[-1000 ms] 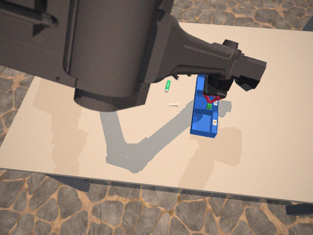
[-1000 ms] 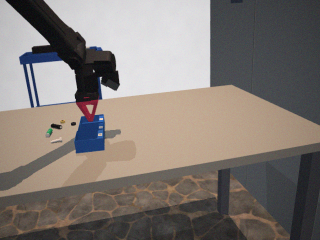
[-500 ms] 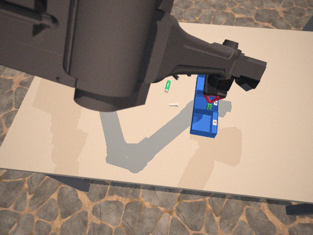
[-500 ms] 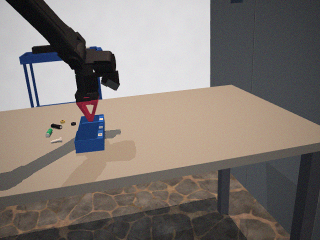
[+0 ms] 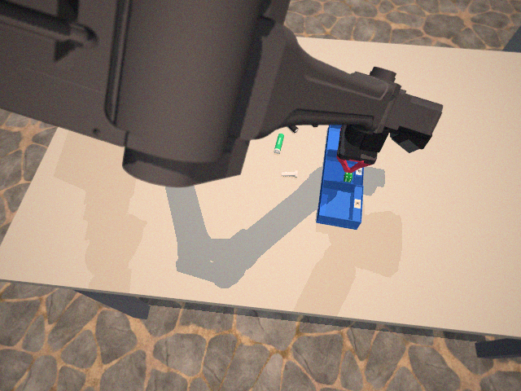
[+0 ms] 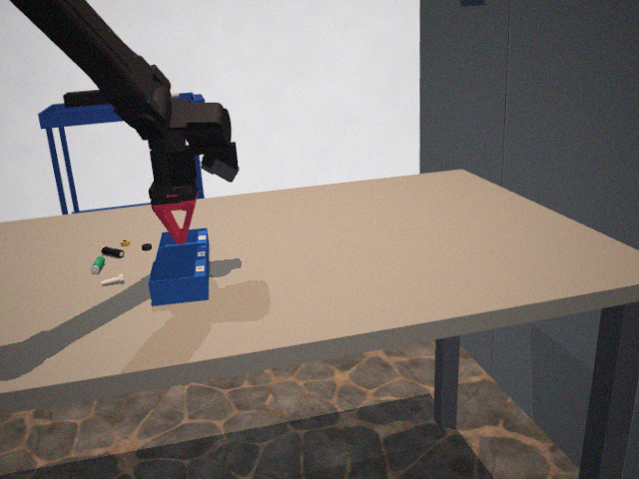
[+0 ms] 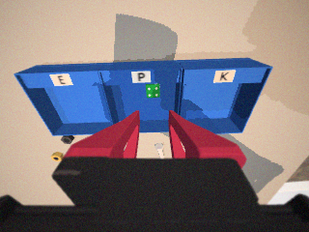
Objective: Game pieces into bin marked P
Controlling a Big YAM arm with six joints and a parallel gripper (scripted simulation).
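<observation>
Now: hand 50 mm above the blue bin and 10 mm to the right of it. The rest, counted from my hand: black nut: 160 mm to the left, 60 mm below, 50 mm behind; bolt: 110 mm behind, 60 mm below, 10 mm to the left; green die: 50 mm below, 10 mm ahead.
</observation>
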